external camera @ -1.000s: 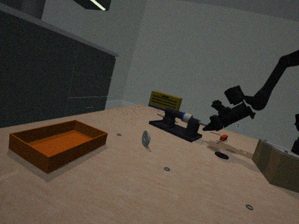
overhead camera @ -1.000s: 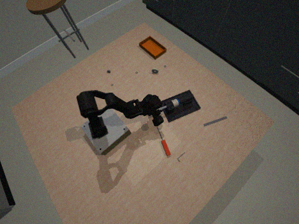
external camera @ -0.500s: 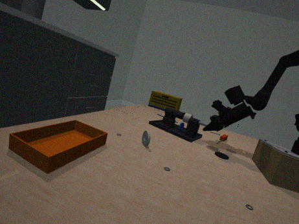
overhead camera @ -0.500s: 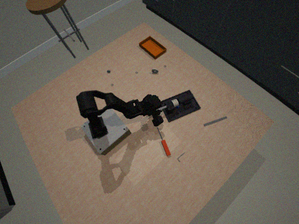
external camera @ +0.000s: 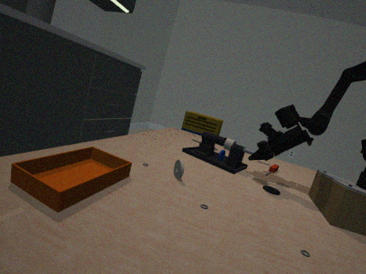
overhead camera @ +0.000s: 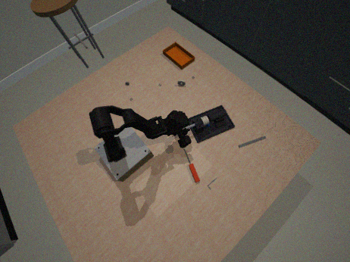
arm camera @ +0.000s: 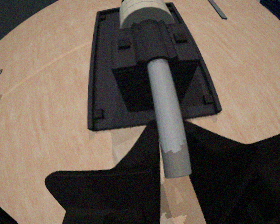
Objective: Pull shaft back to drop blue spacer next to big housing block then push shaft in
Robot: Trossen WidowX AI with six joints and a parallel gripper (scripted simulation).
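My gripper tip is 30 mm short of the grey shaft and 20 mm below it. Round my gripper tip: blue spacer: 110 mm ahead, 30 mm below, 10 mm to the right; dark fixture base: 140 mm ahead, 20 mm to the right, 10 mm below; pale spacer: 80 mm ahead, 20 mm above, 10 mm to the right.
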